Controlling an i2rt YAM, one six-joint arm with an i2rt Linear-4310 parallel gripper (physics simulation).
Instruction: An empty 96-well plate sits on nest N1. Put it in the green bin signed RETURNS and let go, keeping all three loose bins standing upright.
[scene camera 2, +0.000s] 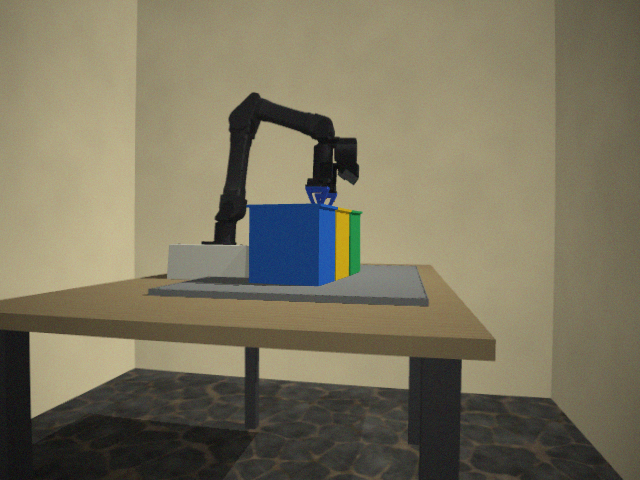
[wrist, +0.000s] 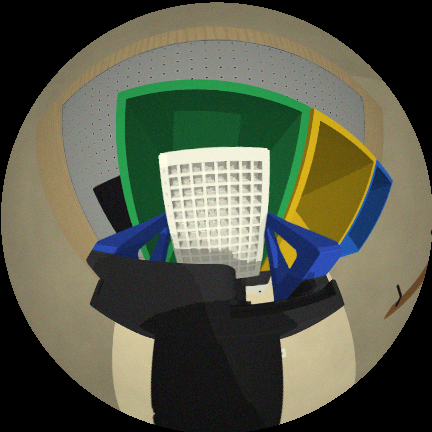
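Seen in the pictures: gripper, fingertip midpoint: (wrist: 216, 217); arm's base, link origin: (scene camera 2: 224, 248).
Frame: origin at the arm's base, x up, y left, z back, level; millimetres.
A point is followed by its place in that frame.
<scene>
The white 96-well plate (wrist: 214, 200) @(x 96, y 18, z -301 mm) lies between the fingers in the wrist view, over the opening of the green bin (wrist: 210, 86) @(x 112, y 10, z -389 mm) (scene camera 2: 355, 242) @(x 21, y 7, z -389 mm). My gripper (wrist: 216, 217) @(x 100, y 18, z -287 mm) (scene camera 2: 321, 201) is shut on the plate's two long sides. In the scene view its blue fingertips reach down to about the height of the bin rims, and the plate is hidden behind the bins. The yellow bin (wrist: 332, 190) @(x 52, y -165, z -272 mm) (scene camera 2: 342, 245) @(x 15, y -130, z -361 mm) stands beside the green one, and the blue bin (wrist: 372, 215) @(x 96, y -290, z -236 mm) (scene camera 2: 284, 245) @(x 18, y -294, z -242 mm) beyond it. All three stand upright. The RETURNS sign and nest N1 do not show.
The bins stand on a grey perforated board (scene camera 2: 382, 289) @(x -69, y -343, z -459 mm) (wrist: 215, 60) @(x -69, y -17, z -499 mm) on the wooden table (scene camera 2: 232, 322) @(x -82, y -654, z -241 mm). A black object (wrist: 111, 200) @(x -58, y 255, z -257 mm) lies left of the green bin in the wrist view. The arm stands on a white block (scene camera 2: 206, 260) @(x -29, y -119, z 9 mm).
</scene>
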